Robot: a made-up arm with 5 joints.
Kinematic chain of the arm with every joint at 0, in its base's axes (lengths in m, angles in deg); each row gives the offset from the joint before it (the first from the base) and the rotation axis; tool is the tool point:
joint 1: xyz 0 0 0.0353 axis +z
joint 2: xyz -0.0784 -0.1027 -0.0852 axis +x
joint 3: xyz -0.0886 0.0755 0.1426 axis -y
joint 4: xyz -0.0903 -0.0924 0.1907 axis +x
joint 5: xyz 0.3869 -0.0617 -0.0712 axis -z
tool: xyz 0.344 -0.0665 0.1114
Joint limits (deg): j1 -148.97..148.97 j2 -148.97..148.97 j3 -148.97..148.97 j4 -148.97..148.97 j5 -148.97..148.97
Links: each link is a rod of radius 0.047 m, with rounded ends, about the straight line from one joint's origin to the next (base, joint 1, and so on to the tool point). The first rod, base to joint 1, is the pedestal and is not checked.
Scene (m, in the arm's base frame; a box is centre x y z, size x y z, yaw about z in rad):
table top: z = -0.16
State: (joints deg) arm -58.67 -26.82 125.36 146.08 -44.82
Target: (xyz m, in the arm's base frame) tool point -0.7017 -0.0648 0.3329
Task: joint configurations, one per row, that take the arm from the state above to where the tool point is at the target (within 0.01 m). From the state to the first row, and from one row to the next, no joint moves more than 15 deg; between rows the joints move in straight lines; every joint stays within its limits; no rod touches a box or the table.
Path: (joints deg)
1: -44.77 -23.22 125.34 147.04 -56.22
2: -30.87 -19.62 125.32 148.01 -67.63
3: -16.96 -16.02 125.30 148.97 -79.03

